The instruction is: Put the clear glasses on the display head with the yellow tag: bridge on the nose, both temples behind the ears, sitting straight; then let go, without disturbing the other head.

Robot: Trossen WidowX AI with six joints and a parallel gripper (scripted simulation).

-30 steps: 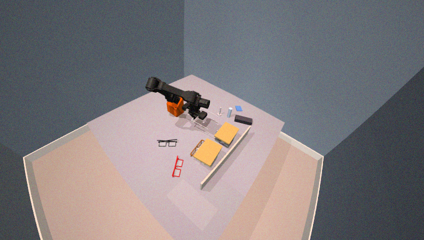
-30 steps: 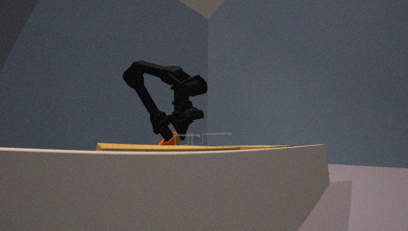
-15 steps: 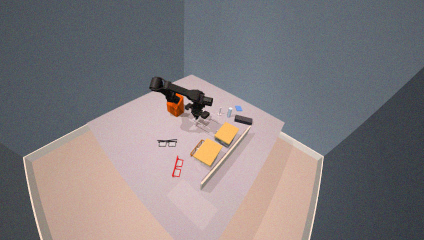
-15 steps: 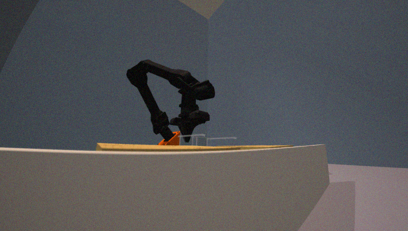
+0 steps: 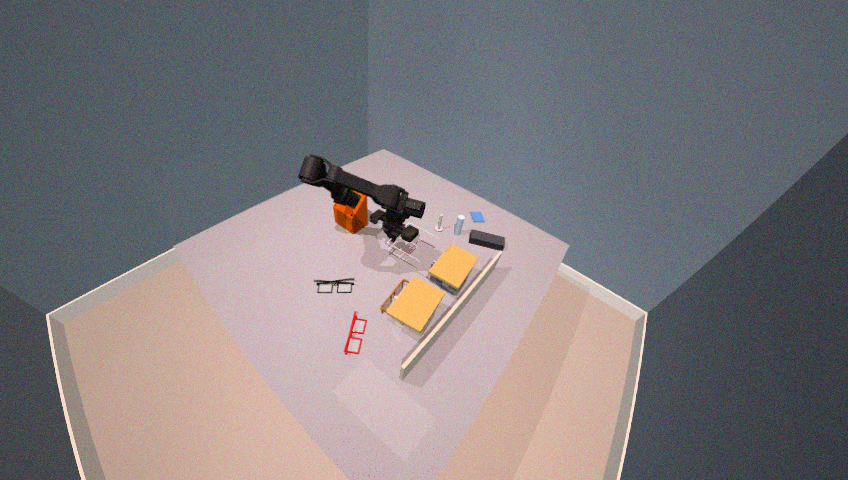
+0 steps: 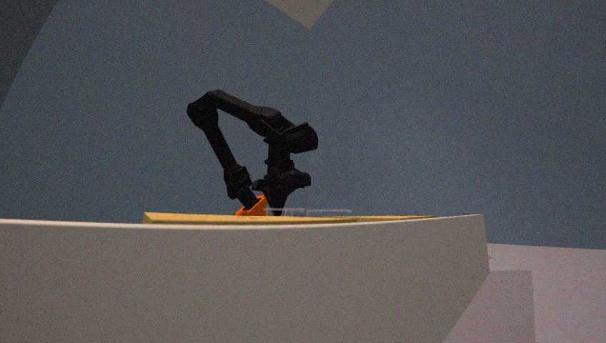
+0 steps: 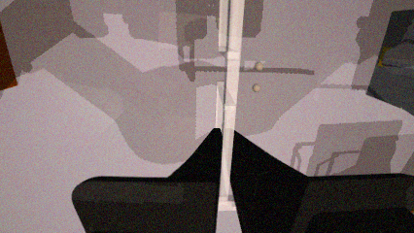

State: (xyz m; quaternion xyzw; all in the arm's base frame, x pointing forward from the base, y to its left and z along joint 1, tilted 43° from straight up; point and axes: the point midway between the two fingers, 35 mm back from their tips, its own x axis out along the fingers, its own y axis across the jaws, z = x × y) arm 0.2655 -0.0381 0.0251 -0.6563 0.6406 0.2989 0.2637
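My gripper tip is 220 mm short of the grey display head, 50 mm to the right of it and 40 mm above it. The rest, counted from my gripper tip: long low wall (340 mm ahead, 60 mm to the right, 50 mm below); small stand (40 mm ahead, 290 mm to the left, 80 mm below); black box (260 mm ahead, 360 mm to the left, 80 mm below).
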